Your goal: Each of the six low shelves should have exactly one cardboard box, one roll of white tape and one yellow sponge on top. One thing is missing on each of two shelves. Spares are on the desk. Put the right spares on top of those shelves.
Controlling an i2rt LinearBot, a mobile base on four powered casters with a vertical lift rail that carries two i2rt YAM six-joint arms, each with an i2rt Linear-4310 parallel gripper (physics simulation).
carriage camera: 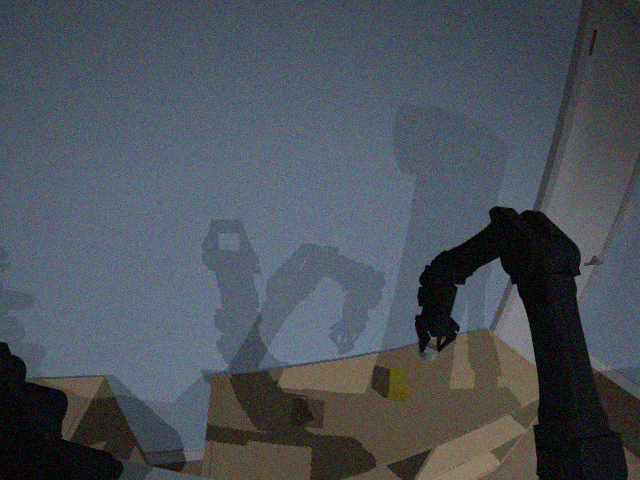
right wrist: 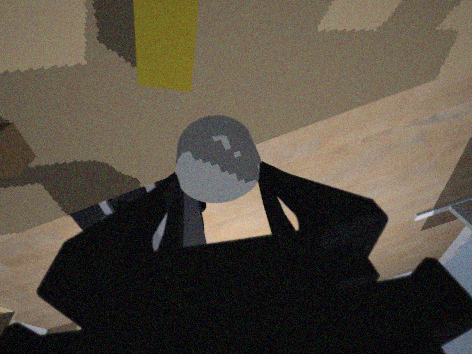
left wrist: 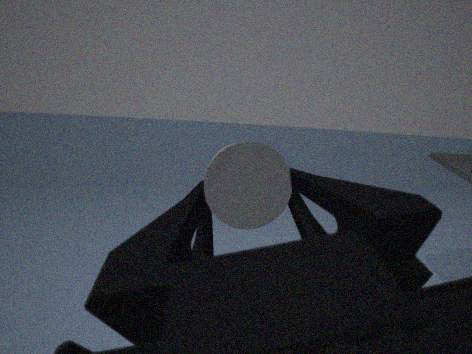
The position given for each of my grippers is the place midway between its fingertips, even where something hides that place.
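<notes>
Visible: my left gripper (left wrist: 244, 181) and my right gripper (carriage camera: 429, 351), the right gripper also in the right wrist view (right wrist: 219, 175). Also present: a roll of white tape (left wrist: 247, 185), a roll of white tape (right wrist: 217, 161) and a door (carriage camera: 582, 191).
</notes>
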